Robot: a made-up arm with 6 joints.
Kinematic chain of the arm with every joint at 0, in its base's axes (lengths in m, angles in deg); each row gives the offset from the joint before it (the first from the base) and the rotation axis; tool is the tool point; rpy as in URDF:
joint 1: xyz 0 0 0.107 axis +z
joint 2: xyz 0 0 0 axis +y
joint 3: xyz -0.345 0 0.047 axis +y
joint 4: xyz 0.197 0 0.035 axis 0.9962 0 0.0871
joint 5: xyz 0 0 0 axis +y
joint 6: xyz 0.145 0 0.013 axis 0.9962 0 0.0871
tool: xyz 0 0 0 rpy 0 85 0
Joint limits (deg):
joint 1: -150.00..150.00
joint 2: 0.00..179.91
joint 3: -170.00..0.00
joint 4: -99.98..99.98
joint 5: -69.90..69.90
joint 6: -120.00..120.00
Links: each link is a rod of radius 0.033 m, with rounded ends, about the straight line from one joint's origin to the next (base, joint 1, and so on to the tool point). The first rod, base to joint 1, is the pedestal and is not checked.
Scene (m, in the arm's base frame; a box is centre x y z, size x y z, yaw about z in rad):
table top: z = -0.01
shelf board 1: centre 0.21 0.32 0.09 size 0.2 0.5 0.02 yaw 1
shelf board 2: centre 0.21 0.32 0.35 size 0.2 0.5 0.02 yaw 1
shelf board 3: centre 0.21 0.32 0.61 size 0.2 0.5 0.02 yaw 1
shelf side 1: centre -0.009 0.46 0.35 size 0.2 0.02 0.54 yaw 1
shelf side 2: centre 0.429 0.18 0.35 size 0.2 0.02 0.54 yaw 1
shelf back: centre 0.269 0.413 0.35 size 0.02 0.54 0.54 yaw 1
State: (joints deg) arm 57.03 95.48 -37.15 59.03 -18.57 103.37
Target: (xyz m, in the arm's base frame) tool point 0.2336 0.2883 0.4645
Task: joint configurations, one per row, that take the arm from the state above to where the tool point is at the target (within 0.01 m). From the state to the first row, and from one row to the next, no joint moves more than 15 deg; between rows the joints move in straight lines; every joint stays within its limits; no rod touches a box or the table.
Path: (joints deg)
1: 55.99 82.23 -24.49 60.41 -17.16 103.37
2: 54.96 68.97 -11.83 61.78 -15.76 103.37
3: 56.08 64.49 -24.70 59.94 -17.58 103.37
4: 57.21 60.02 -37.56 58.09 -19.40 103.37
5: 58.34 55.54 -50.42 56.25 -21.22 103.37
6: 58.41 66.20 -58.64 55.20 -22.37 103.37
7: 58.48 76.87 -66.85 54.16 -23.52 103.37
8: 58.55 87.54 -75.07 53.11 -24.67 103.37

